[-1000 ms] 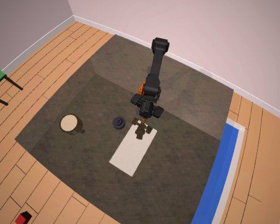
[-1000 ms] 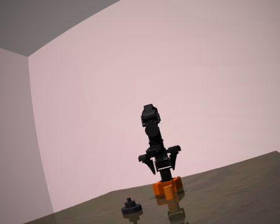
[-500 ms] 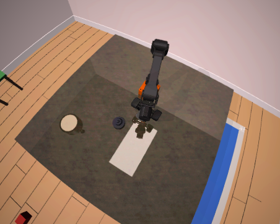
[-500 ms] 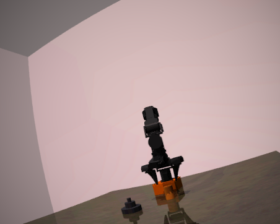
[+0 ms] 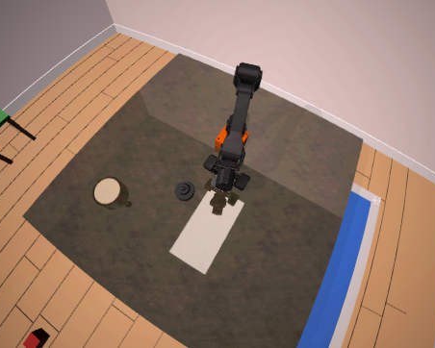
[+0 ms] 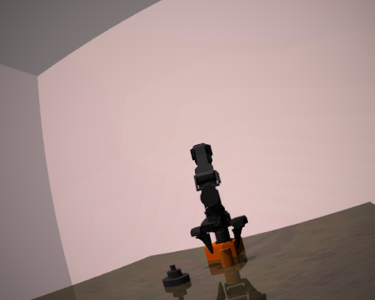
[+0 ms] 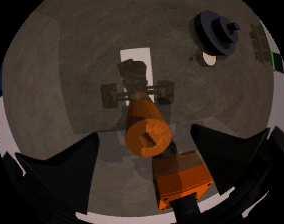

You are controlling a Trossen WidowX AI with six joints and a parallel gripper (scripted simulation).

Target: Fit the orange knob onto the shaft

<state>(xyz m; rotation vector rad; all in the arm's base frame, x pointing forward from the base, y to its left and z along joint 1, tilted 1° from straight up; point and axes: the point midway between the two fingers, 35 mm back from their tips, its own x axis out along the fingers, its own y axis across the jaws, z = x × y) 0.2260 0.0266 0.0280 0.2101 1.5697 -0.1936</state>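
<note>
Now: gripper tip 20 mm above the orange knob. Round my gripper tip: dark round pedestal: 100 mm ahead, 160 mm to the right, 20 mm below.
</note>
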